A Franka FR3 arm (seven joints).
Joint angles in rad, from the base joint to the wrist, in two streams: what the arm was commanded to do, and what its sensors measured. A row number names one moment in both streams.
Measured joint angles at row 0:
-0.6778, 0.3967, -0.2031, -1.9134, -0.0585, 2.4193, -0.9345
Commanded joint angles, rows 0 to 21:
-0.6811, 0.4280, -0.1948, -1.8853, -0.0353, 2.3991, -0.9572
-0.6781, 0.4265, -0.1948, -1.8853, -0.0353, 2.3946, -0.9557
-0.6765, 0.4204, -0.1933, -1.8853, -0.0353, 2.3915, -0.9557
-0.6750, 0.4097, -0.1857, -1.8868, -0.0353, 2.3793, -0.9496
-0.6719, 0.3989, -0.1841, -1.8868, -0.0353, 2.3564, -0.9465
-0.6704, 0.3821, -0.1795, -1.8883, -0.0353, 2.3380, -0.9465
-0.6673, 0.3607, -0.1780, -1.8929, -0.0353, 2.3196, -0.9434
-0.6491, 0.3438, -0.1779, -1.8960, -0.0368, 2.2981, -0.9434
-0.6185, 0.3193, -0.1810, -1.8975, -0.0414, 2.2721, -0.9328
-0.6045, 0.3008, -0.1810, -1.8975, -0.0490, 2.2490, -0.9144
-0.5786, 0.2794, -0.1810, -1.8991, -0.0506, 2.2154, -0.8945
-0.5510, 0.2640, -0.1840, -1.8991, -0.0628, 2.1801, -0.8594
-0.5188, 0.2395, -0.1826, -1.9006, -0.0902, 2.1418, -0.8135
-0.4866, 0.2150, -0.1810, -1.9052, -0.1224, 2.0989, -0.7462
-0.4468, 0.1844, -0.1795, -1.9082, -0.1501, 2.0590, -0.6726
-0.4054, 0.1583, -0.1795, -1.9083, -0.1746, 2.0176, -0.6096
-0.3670, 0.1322, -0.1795, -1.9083, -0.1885, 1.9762, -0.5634
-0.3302, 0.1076, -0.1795, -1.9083, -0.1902, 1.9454, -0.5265
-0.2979, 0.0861, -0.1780, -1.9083, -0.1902, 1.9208, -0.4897
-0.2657, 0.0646, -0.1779, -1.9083, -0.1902, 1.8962, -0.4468
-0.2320, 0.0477, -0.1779, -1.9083, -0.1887, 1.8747, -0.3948
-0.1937, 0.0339, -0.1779, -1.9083, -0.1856, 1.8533, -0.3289
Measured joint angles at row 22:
-0.2787, 0.0994, -0.1717, -1.8863, -0.1666, 1.9164, -0.4727
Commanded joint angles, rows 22 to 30:
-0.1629, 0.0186, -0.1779, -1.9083, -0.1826, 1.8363, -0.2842
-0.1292, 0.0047, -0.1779, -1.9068, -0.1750, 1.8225, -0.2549
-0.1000, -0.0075, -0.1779, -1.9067, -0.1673, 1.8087, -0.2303
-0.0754, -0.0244, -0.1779, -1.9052, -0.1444, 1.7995, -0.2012
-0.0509, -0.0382, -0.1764, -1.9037, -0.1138, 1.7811, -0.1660
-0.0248, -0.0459, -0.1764, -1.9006, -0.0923, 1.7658, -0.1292
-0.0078, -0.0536, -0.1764, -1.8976, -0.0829, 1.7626, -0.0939
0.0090, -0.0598, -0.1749, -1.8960, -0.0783, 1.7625, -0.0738
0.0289, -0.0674, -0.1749, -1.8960, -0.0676, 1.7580, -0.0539
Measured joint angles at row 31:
-0.0204, -0.0286, -0.1666, -1.8869, -0.1046, 1.7842, -0.1209
